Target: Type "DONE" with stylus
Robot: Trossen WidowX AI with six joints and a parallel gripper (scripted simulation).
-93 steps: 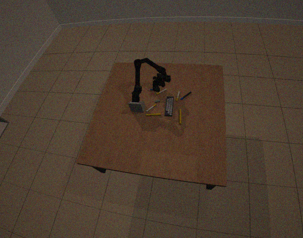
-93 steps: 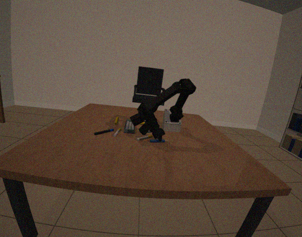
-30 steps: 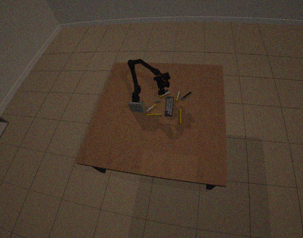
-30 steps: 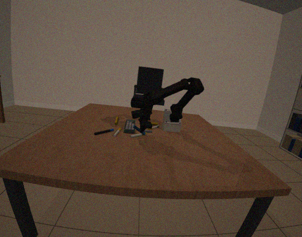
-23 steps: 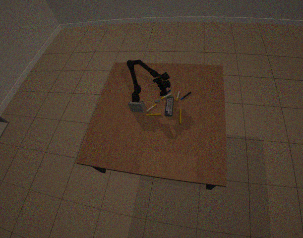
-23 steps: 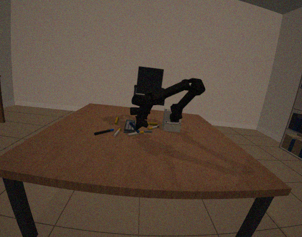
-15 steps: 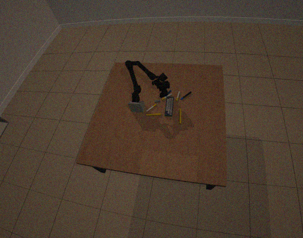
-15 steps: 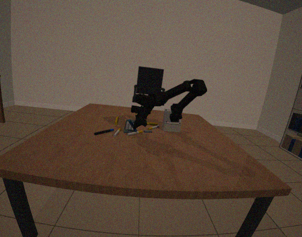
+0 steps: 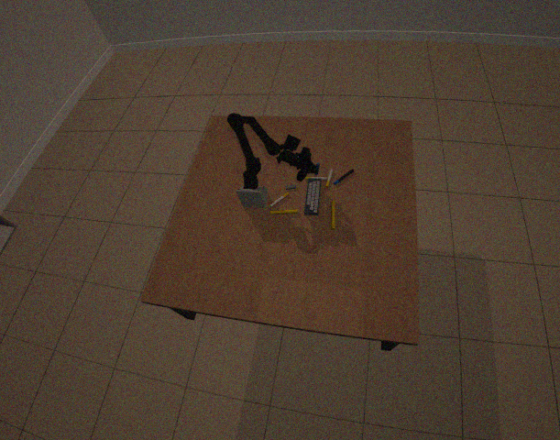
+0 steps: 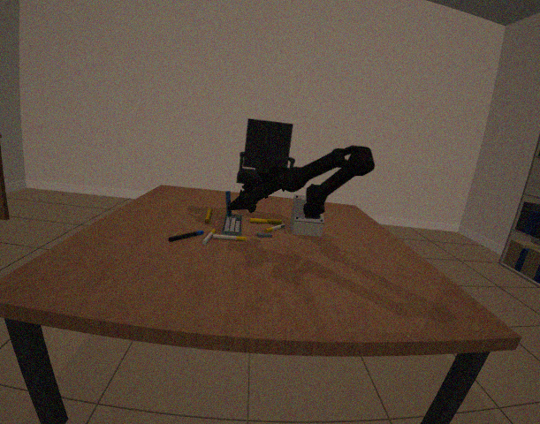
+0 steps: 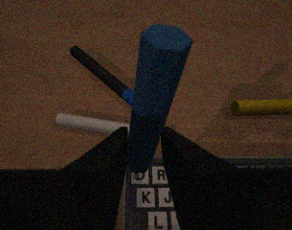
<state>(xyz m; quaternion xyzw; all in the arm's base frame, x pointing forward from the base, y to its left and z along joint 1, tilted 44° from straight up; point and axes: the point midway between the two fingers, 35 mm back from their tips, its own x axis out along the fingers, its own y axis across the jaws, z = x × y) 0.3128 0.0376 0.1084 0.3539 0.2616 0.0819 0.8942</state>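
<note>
My gripper tip is 5 cm above the thin grey tip and 1 cm past it. The rest, counted from my gripper tip: blue stylus 2 cm below.
</note>
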